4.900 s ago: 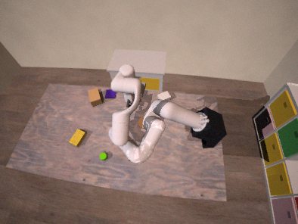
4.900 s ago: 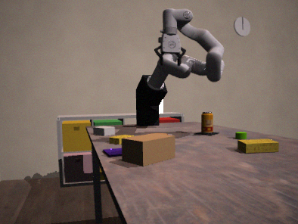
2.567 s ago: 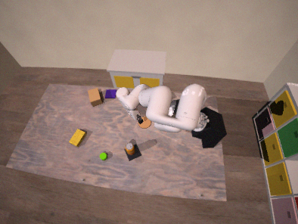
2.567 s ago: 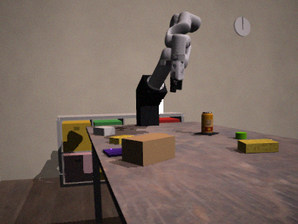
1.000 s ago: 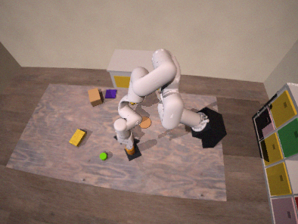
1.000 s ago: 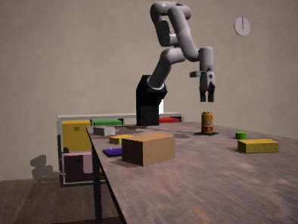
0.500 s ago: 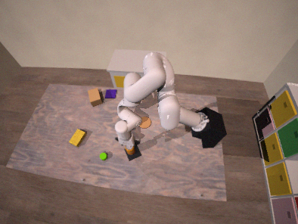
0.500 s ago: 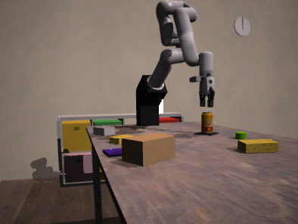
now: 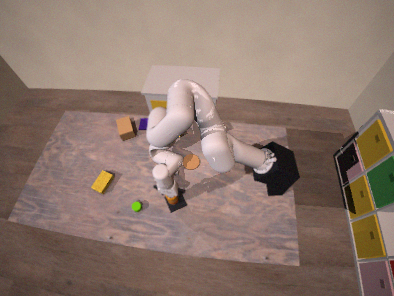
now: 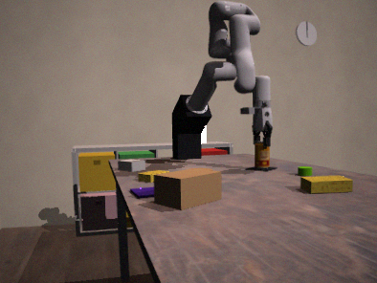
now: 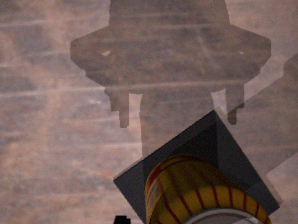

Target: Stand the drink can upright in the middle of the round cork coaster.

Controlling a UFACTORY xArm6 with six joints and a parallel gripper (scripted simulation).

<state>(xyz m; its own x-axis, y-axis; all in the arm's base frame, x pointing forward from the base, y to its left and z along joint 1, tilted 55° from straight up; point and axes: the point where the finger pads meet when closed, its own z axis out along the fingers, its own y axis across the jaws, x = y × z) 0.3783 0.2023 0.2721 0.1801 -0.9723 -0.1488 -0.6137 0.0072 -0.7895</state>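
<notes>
Right now my hand is 50 mm above the drink can. Round my hand: black coaster (10 mm behind, 110 mm below); then green cylinder (170 mm ahead, 140 mm to the left, 100 mm below); then round cork coaster (30 mm ahead, 270 mm to the right, 110 mm below).
</notes>
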